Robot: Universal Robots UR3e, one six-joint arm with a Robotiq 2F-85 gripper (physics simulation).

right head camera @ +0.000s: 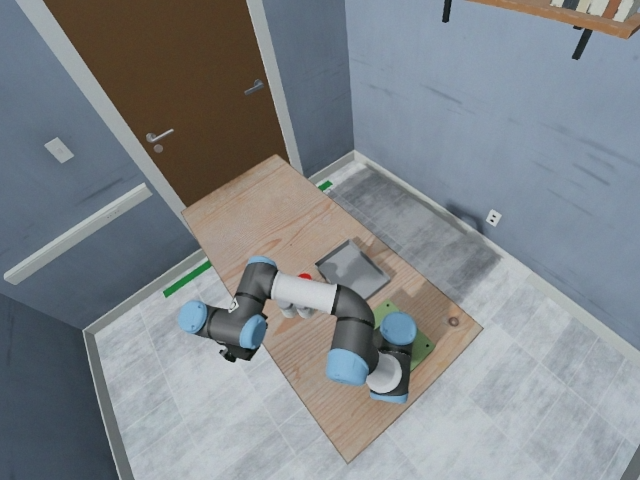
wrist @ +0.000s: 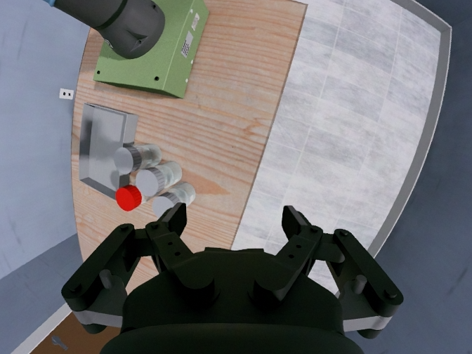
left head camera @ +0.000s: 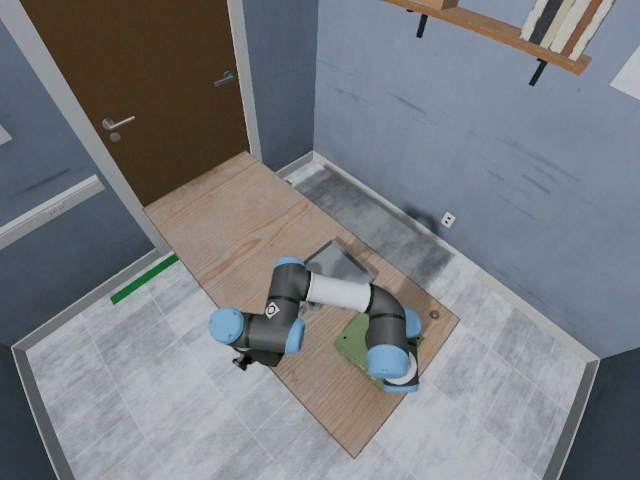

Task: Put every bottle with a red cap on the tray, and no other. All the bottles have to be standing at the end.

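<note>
A bottle with a red cap point(right head camera: 304, 277) point(wrist: 129, 198) stands on the table beside the tray, its body mostly hidden. Three clear bottles with pale grey caps stand close to it: one point(wrist: 128, 160) nearest the tray, one point(wrist: 150, 181) in the middle and one point(wrist: 165, 204) partly behind a finger. The arm hides most of the group in both head views. The grey tray point(left head camera: 330, 263) point(right head camera: 351, 266) point(wrist: 102, 145) has low walls, and no bottle stands in its visible part. My gripper point(wrist: 234, 213) is open and empty, off the table's edge, away from the bottles.
The wooden table point(left head camera: 242, 206) point(right head camera: 268, 206) point(wrist: 235, 65) carries a green block point(left head camera: 354, 338) point(right head camera: 421, 351) point(wrist: 145, 67) under the arm's base, near the tray. The arm reaches over the bottles in the head views. A wall shelf point(left head camera: 496, 28) hangs high up.
</note>
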